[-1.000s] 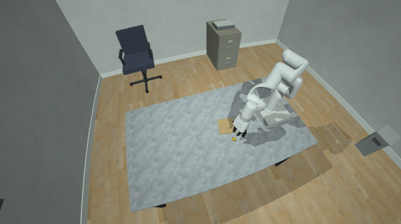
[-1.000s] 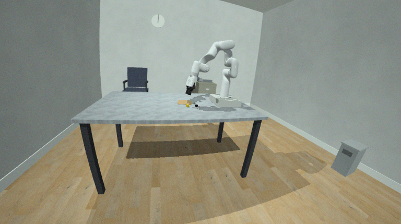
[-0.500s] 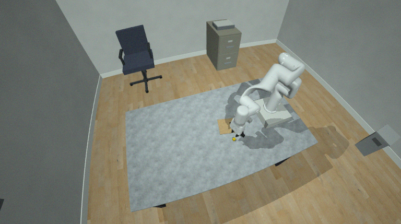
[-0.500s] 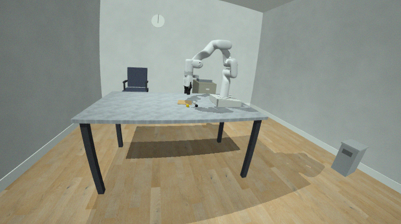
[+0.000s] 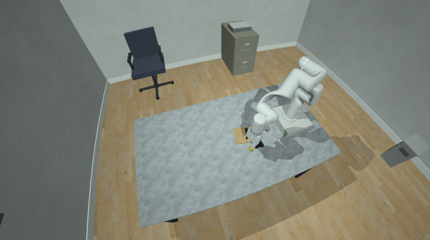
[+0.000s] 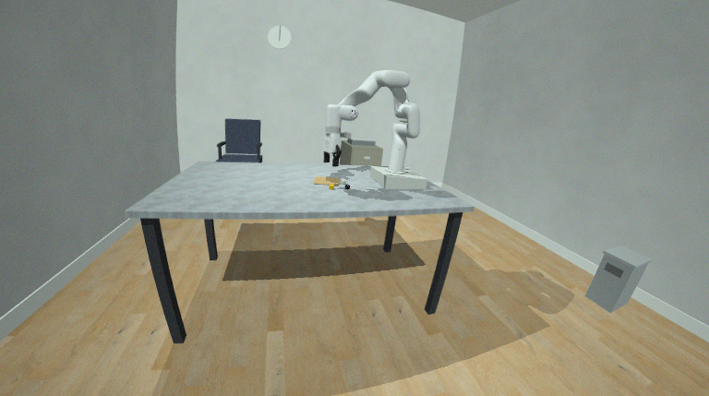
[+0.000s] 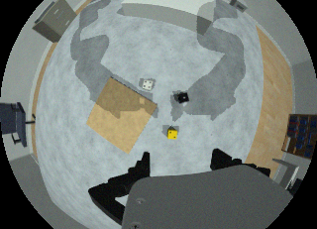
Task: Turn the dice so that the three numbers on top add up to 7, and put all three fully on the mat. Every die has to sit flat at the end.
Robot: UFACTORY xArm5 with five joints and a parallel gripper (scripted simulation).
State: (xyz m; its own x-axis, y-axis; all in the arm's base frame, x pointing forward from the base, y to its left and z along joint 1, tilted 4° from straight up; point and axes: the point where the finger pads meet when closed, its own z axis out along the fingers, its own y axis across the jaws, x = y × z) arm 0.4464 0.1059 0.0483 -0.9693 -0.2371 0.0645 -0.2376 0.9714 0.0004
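Right now the yellow die is 1 cm behind my hand and 13 cm below it. From my hand the other things lie so: white die: 11 cm behind, 8 cm to the right, 13 cm below; then black die: 10 cm behind, 13 cm below; then tan mat: 2 cm behind, 14 cm to the right, 14 cm below.
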